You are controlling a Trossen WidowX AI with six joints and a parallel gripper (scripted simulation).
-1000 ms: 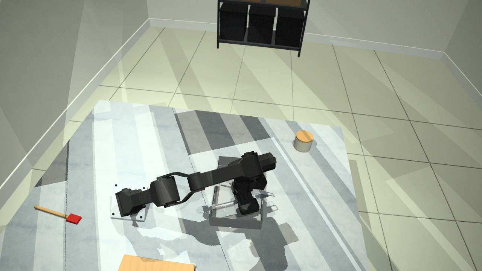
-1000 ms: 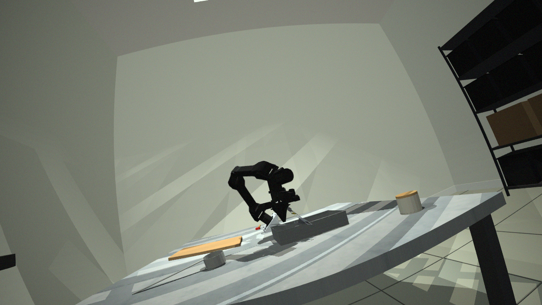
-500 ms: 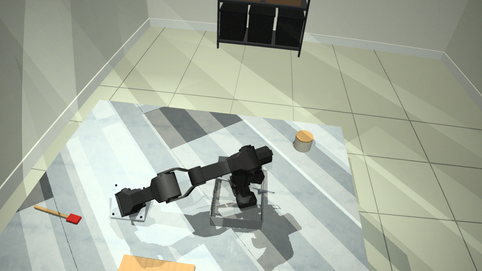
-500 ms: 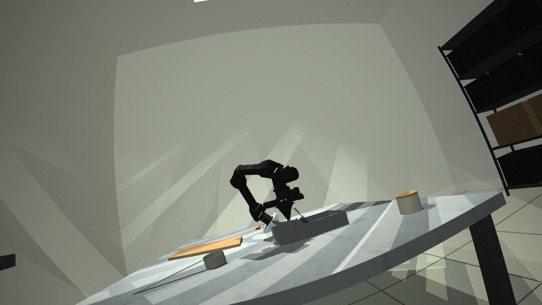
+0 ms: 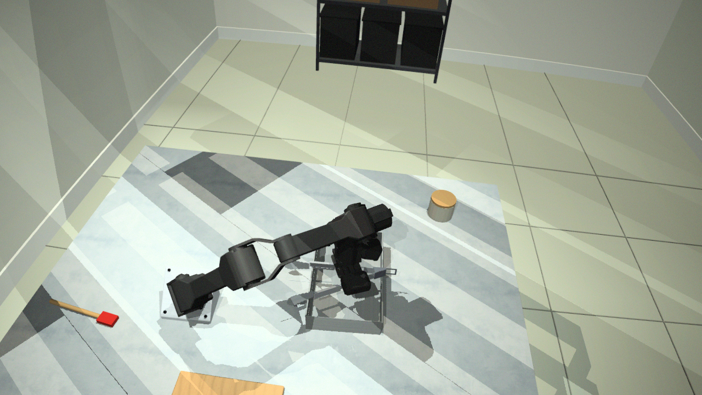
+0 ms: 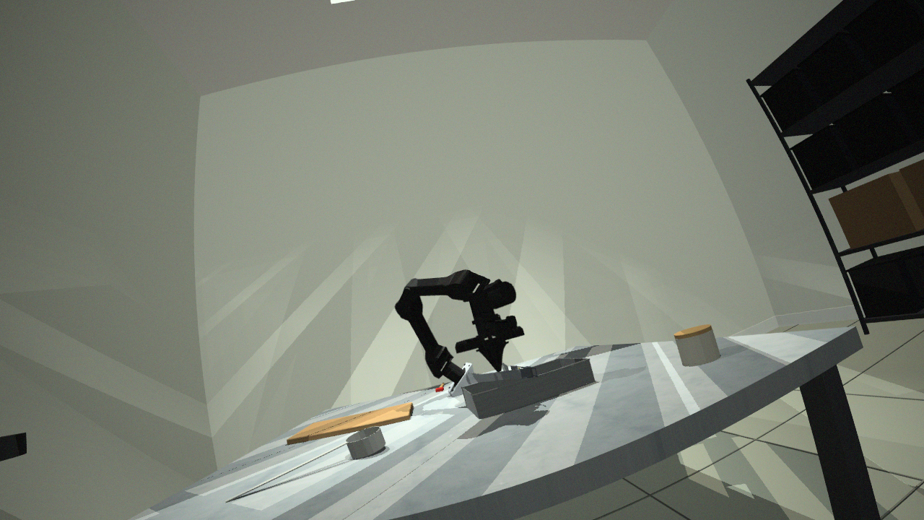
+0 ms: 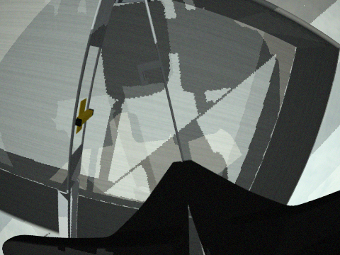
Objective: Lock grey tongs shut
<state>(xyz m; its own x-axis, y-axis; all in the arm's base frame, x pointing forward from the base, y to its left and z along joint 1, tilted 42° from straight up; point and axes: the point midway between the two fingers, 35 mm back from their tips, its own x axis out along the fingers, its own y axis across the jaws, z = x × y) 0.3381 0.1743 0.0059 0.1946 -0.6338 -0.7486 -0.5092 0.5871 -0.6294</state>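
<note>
My gripper tip is 50 mm to the right of the yellow mark and 10 mm above it. From my gripper tip the other things lie so: wooden board 160 mm behind, 470 mm to the right, 70 mm below; then roasting tin 10 mm behind, 60 mm to the left, 50 mm below.
</note>
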